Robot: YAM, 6 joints.
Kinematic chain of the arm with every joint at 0, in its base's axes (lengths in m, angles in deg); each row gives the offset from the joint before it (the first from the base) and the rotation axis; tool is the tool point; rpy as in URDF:
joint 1: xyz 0 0 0.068 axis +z
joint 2: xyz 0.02 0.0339 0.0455 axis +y
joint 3: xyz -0.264 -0.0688 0 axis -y
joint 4: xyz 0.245 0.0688 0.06 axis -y
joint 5: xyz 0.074 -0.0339 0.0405 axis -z
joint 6: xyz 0.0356 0 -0.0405 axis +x
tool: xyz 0 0 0 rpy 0 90 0
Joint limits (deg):
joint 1: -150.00..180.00
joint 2: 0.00..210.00
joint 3: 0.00..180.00
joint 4: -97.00..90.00
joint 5: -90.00..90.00
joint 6: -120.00..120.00
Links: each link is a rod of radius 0.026 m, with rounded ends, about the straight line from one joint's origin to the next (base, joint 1, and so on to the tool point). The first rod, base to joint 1, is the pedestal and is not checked.
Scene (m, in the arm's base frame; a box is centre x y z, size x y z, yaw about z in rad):
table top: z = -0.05
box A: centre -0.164 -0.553 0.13 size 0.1 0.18 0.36 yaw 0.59
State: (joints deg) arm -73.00 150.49 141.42 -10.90 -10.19 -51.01
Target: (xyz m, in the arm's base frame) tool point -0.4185 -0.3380 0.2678
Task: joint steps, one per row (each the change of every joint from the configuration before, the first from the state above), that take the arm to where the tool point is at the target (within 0.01 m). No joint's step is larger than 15 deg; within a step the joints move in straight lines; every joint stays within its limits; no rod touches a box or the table.
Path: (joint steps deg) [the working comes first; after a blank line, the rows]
Joints at the target: -141.49 132.23 123.50 -26.61 -6.23 -51.01
Straight joint move there: touches box A.

1: -7.76 -4.35 6.91 -0.11 13.49 -13.63
2: -7.76 -4.36 6.92 -0.11 13.49 -13.63
3: -7.76 -4.35 6.91 -0.11 13.48 -13.63
4: -11.30 -1.30 -9.66 -3.84 -9.12 10.22
5: -11.30 -1.30 -9.67 -3.85 -9.13 10.23
6: -11.30 -1.30 -9.67 -3.85 -9.12 10.22
7: -11.31 -1.30 -9.66 -3.84 -9.13 10.22

